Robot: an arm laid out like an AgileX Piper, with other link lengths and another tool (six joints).
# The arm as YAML. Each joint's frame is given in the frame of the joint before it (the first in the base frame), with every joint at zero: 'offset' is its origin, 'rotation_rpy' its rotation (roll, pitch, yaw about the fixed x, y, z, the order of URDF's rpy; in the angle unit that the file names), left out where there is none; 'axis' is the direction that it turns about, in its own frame. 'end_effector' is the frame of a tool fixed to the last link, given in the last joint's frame.
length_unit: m
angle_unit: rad
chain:
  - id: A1
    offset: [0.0, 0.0, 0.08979]
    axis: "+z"
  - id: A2
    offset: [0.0, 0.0, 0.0]
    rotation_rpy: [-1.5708, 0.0, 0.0]
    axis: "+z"
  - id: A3
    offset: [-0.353, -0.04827, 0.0]
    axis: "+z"
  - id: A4
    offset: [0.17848, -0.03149, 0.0]
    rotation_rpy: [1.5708, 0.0, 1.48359]
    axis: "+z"
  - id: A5
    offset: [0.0, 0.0, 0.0]
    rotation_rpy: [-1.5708, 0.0, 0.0]
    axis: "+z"
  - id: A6
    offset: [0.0, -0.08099, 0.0]
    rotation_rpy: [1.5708, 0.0, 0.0]
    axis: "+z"
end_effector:
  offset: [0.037, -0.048, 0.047]
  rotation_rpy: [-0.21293, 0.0, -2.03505]
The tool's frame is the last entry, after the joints.
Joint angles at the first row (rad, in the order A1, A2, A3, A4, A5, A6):
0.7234, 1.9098, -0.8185, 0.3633, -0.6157, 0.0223
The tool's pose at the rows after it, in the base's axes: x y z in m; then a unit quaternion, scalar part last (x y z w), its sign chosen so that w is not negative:
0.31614, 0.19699, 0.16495, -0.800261, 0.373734, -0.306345, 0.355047
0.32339, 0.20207, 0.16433, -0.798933, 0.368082, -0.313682, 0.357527
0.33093, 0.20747, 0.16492, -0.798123, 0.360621, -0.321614, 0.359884
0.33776, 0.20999, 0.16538, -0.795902, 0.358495, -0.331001, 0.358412
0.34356, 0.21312, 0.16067, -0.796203, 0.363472, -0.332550, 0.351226
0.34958, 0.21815, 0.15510, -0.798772, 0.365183, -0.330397, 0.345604
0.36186, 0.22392, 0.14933, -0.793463, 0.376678, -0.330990, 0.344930
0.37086, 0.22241, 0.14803, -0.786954, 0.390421, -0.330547, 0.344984
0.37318, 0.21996, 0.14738, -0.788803, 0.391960, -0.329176, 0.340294
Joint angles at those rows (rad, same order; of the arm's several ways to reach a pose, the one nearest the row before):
0.7234, 1.9356, -0.8259, 0.3677, -0.6565, 0.0148
0.7234, 1.9557, -0.8547, 0.3677, -0.6626, 0.0000
0.7234, 1.9738, -0.8883, 0.3677, -0.6626, -0.0199
0.7216, 1.9890, -0.9172, 0.3850, -0.6626, -0.0499
0.7216, 2.0134, -0.9483, 0.4156, -0.6501, -0.0762
0.7216, 2.0403, -0.9840, 0.4320, -0.6305, -0.0929
0.7137, 2.0789, -1.0453, 0.4626, -0.6134, -0.1082
0.6960, 2.0942, -1.0820, 0.4808, -0.5954, -0.1114
0.6869, 2.0963, -1.0899, 0.4825, -0.5793, -0.1191

